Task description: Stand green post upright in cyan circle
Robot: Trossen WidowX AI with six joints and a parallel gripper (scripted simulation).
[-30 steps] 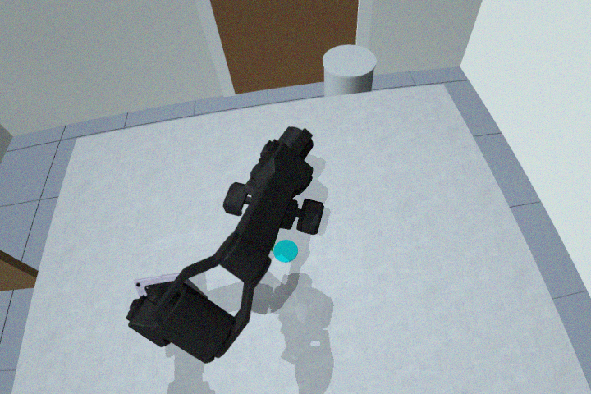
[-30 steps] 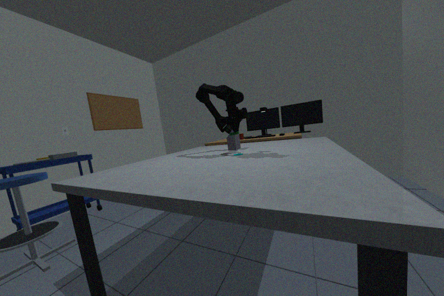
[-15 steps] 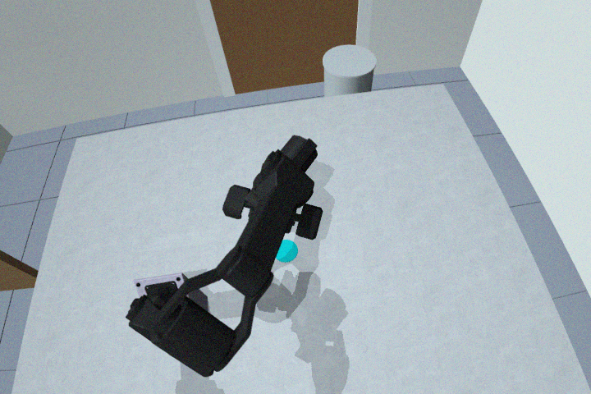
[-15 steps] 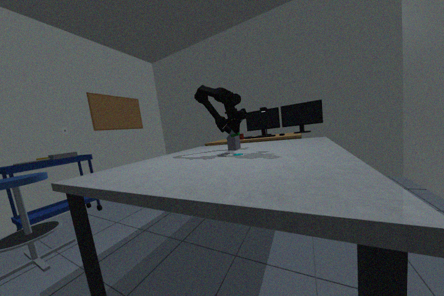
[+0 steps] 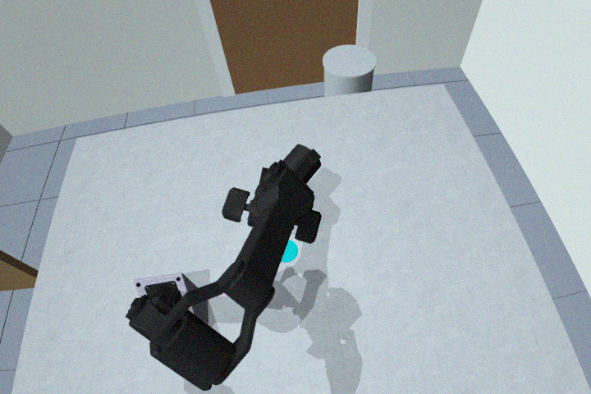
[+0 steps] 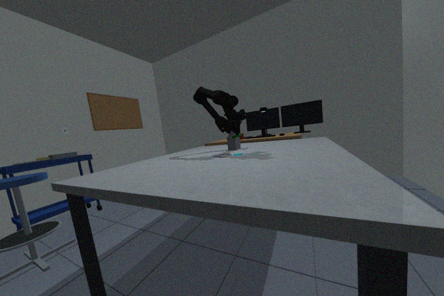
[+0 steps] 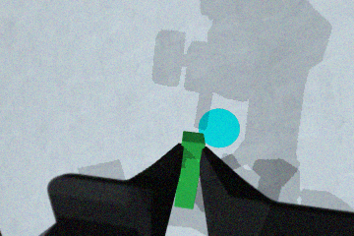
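My gripper tip is 20 mm short of the cyan circle, 10 mm to the left of it and 120 mm above it. Round my gripper tip: green post 10 mm behind, 20 mm to the right, 10 mm below.
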